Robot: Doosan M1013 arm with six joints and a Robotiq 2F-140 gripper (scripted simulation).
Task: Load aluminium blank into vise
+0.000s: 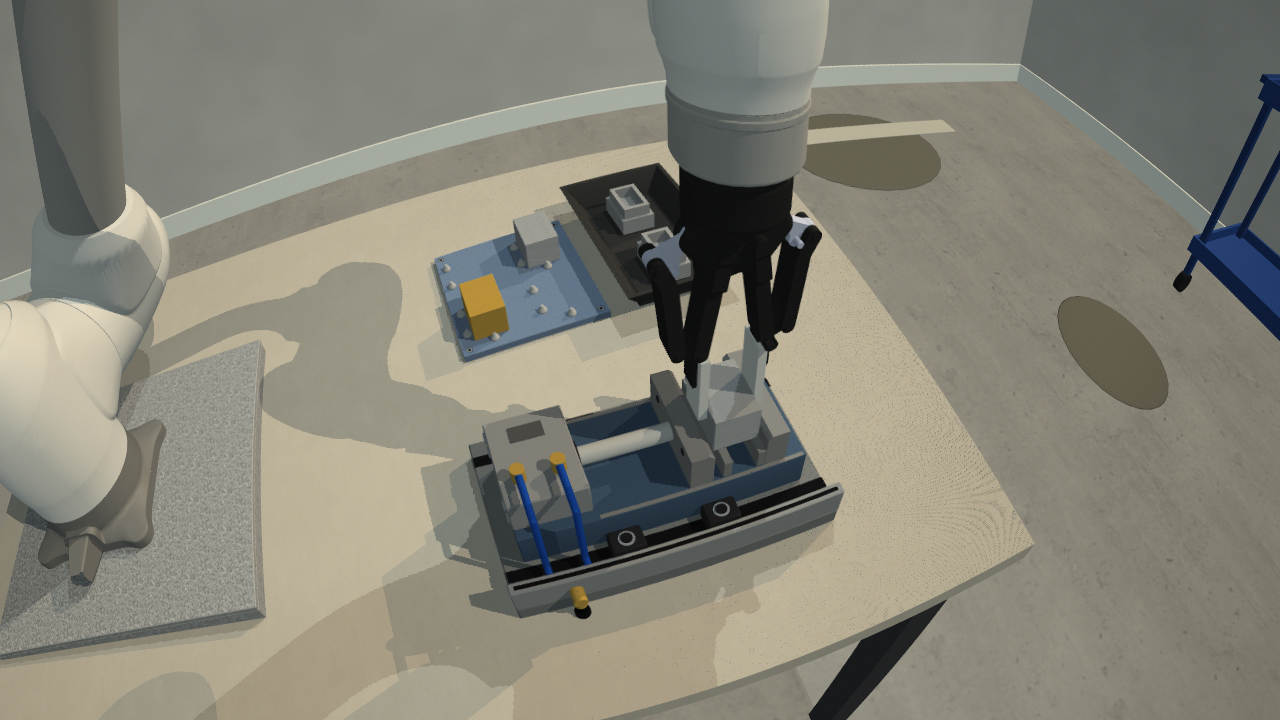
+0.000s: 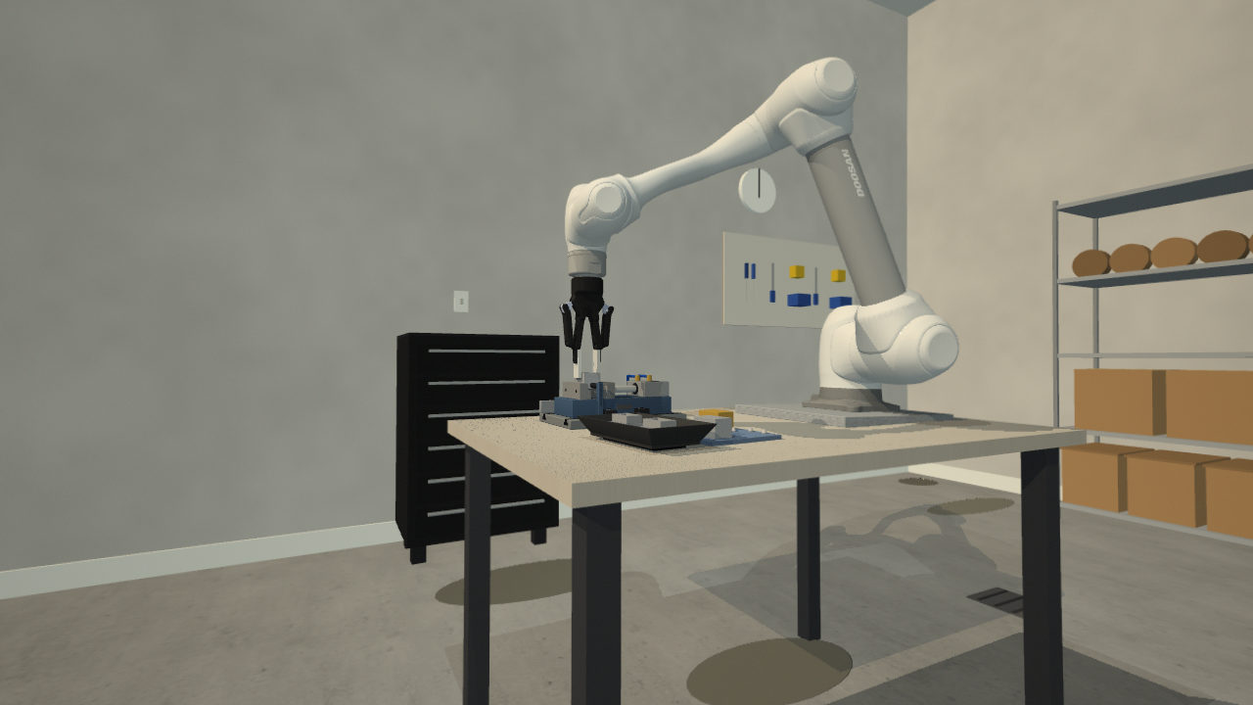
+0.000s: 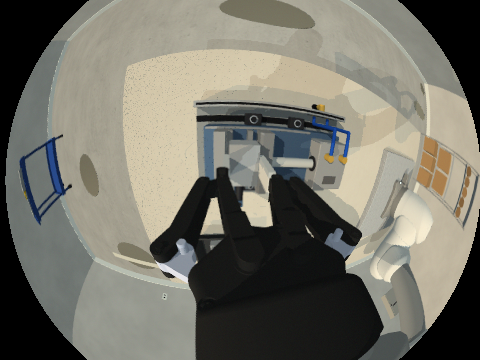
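The aluminium blank is 40 mm below my hand. Also, from my hand: fixed jaw: 30 mm ahead, 10 mm to the left, 60 mm below; work stop: 50 mm to the left, 50 mm below; moving jaw: 40 mm behind, 10 mm to the left, 60 mm below.
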